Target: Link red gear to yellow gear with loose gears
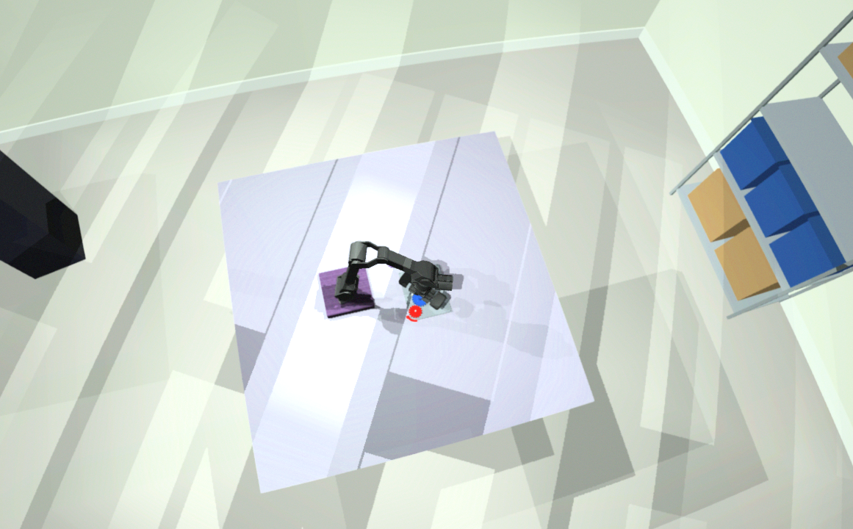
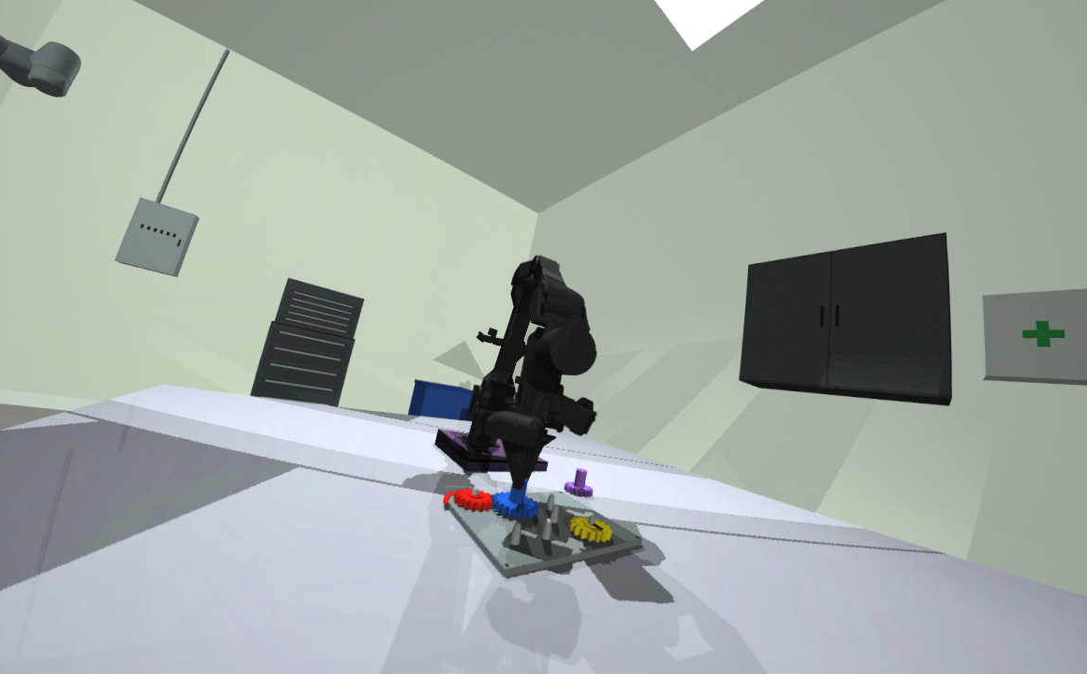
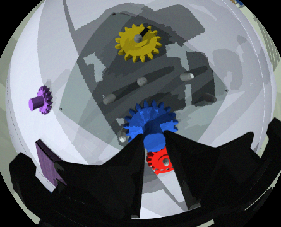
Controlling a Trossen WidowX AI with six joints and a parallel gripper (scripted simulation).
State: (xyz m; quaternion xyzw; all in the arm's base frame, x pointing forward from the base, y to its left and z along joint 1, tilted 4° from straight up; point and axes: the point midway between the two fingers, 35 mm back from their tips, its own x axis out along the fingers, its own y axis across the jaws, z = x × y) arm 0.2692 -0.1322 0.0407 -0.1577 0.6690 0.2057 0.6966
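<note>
My gripper tip is now 10 mm above the blue gear. From my gripper tip the other things lie so: yellow gear: 90 mm ahead, 50 mm to the left, 20 mm below; red gear: 40 mm behind, 40 mm to the right, 20 mm below; red arrow: 70 mm behind, 60 mm to the right, 30 mm below.
</note>
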